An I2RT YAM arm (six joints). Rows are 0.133 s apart.
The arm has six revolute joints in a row. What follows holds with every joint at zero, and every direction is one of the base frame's. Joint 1 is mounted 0.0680 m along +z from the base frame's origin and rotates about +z. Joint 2 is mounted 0.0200 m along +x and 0.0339 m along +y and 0.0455 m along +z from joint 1 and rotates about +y. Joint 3 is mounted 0.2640 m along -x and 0.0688 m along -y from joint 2 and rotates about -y. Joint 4 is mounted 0.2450 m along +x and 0.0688 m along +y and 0.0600 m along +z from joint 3 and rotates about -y. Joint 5 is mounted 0.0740 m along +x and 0.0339 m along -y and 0.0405 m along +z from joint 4 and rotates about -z. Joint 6 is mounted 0.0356 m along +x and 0.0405 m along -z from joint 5 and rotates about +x. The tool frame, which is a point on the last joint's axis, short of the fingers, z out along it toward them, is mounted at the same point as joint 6; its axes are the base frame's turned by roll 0.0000, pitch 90.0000 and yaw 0.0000 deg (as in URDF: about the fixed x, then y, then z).
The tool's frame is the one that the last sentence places.
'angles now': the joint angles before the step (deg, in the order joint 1, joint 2, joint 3, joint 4, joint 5, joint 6). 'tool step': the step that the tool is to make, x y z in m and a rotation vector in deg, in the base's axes. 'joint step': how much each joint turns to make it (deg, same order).
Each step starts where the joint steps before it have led.
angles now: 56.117 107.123 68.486 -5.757 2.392 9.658
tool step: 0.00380 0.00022 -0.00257 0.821 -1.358 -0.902
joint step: -0.352 0.516 -0.459 2.420 0.857 -0.101
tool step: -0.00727 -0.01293 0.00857 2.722 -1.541 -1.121
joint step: -0.133 -4.099 -4.329 3.295 0.568 0.851
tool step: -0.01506 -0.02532 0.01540 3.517 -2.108 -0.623
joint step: -0.283 -7.863 -7.052 3.253 0.112 0.411
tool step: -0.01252 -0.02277 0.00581 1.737 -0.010 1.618
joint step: -0.711 -6.203 -5.628 0.879 -2.473 -0.531
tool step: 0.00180 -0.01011 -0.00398 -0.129 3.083 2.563
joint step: -1.805 -0.977 -1.204 -1.712 -4.956 -0.560
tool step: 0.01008 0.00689 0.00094 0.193 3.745 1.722
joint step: -1.073 2.685 3.656 -3.037 -4.091 0.758
